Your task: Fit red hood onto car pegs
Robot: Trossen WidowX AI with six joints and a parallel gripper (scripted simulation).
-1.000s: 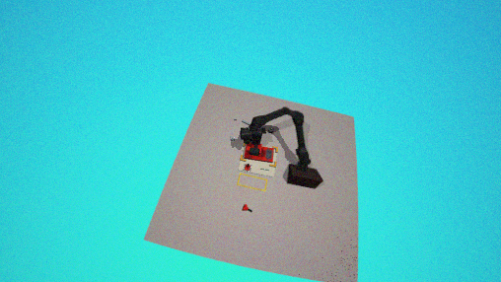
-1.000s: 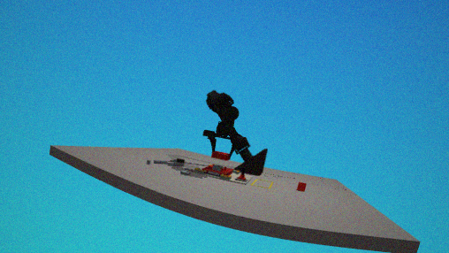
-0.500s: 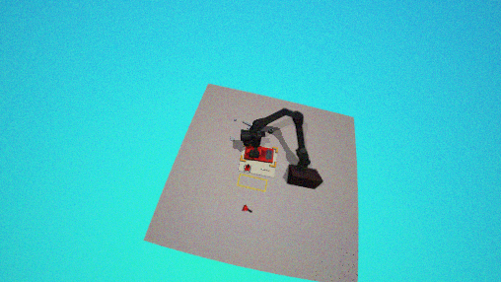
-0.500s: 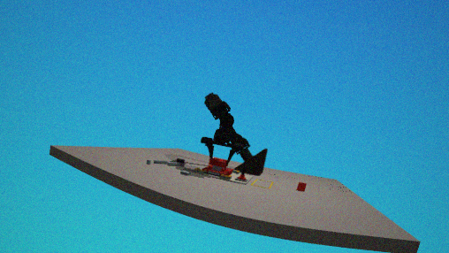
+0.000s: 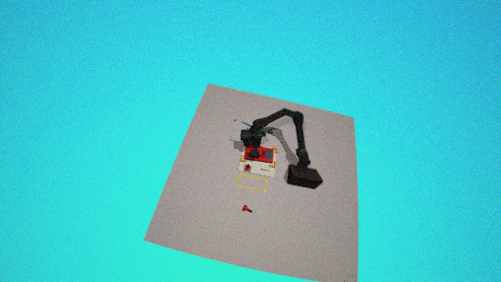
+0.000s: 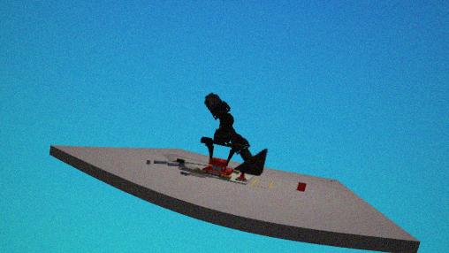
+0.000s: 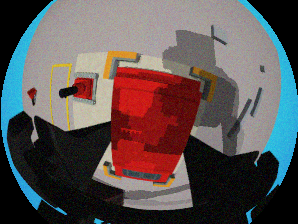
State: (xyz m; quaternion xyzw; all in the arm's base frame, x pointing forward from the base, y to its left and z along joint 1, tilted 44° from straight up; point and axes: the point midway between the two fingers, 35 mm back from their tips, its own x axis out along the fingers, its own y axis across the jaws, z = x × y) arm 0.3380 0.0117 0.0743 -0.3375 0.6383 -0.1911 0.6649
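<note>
My gripper tip is now 10 mm below the red hood. The rest, counted from my gripper tip: white jig 50 mm below, 40 mm behind, 10 mm to the left.
</note>
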